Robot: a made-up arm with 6 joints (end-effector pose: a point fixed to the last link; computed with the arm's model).
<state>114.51 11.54 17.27 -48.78 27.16 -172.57</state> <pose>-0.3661 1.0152 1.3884 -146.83 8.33 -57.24</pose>
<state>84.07 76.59 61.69 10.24 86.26 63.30</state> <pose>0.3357 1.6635 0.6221 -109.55 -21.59 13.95</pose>
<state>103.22 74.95 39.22 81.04 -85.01 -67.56</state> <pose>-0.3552 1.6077 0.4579 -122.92 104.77 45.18</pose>
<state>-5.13 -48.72 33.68 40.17 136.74 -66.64</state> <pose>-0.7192 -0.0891 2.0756 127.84 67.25 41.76</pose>
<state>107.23 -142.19 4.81 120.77 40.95 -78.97</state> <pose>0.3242 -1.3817 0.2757 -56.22 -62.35 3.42</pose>
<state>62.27 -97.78 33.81 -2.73 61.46 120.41</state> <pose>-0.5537 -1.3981 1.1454 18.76 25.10 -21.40</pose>
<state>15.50 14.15 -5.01 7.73 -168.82 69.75</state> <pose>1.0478 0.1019 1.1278 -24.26 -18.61 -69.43</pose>
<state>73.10 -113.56 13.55 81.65 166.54 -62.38</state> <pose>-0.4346 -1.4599 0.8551 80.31 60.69 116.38</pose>
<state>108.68 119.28 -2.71 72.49 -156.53 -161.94</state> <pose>-0.0961 0.3689 -0.6879 -120.30 26.12 -12.28</pose>
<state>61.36 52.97 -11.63 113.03 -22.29 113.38</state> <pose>0.5033 1.0654 0.3324 44.06 41.68 102.10</pose>
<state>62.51 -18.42 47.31 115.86 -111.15 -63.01</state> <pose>-0.1355 -0.0668 2.2952 -4.62 50.18 32.77</pose>
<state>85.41 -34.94 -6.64 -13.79 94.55 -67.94</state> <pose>0.1974 0.3074 1.6879 -4.05 -131.45 74.19</pose>
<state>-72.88 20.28 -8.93 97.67 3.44 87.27</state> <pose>0.3406 -1.1089 1.0832 38.45 -78.52 -5.68</pose>
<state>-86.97 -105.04 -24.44 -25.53 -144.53 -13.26</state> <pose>-0.2252 0.5873 1.2653 35.14 78.54 66.35</pose>
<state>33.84 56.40 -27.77 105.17 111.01 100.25</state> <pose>0.7371 0.5458 0.1514 -141.89 -63.59 -8.54</pose>
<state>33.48 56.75 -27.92 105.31 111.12 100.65</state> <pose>0.7360 0.5385 0.1448 -141.97 -63.04 -8.36</pose>
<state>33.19 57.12 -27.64 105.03 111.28 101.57</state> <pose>0.7406 0.5349 0.1398 -141.88 -61.88 -9.43</pose>
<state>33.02 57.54 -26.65 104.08 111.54 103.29</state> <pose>0.7546 0.5376 0.1374 -141.45 -59.74 -12.43</pose>
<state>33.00 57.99 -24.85 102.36 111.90 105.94</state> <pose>0.7793 0.5474 0.1387 -140.49 -56.50 -17.64</pose>
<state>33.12 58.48 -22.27 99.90 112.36 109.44</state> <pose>0.8138 0.5640 0.1443 -138.79 -52.17 -24.82</pose>
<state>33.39 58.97 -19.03 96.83 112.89 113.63</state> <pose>0.8557 0.5869 0.1553 -136.11 -46.93 -33.48</pose>
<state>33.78 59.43 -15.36 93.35 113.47 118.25</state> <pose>0.9013 0.6142 0.1721 -132.39 -41.05 -42.86</pose>
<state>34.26 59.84 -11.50 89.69 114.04 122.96</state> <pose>0.9469 0.6440 0.1940 -127.77 -34.89 -52.14</pose>
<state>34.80 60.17 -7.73 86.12 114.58 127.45</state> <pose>0.9888 0.6742 0.2197 -122.61 -28.88 -60.58</pose>
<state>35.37 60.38 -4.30 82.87 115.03 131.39</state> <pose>1.0242 0.7030 0.2474 -117.42 -23.45 -67.68</pose>
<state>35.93 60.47 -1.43 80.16 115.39 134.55</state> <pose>1.0515 0.7287 0.2743 -112.74 -18.98 -73.11</pose>
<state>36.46 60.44 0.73 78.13 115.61 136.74</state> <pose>1.0698 0.7502 0.2978 -109.07 -15.77 -76.81</pose>
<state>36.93 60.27 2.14 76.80 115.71 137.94</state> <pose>1.0800 0.7669 0.3173 -106.61 -13.88 -78.94</pose>
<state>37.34 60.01 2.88 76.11 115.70 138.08</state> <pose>1.0835 0.7791 0.3319 -105.46 -13.29 -79.64</pose>
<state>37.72 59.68 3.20 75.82 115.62 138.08</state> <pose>1.0828 0.7889 0.3435 -104.76 -13.26 -79.94</pose>
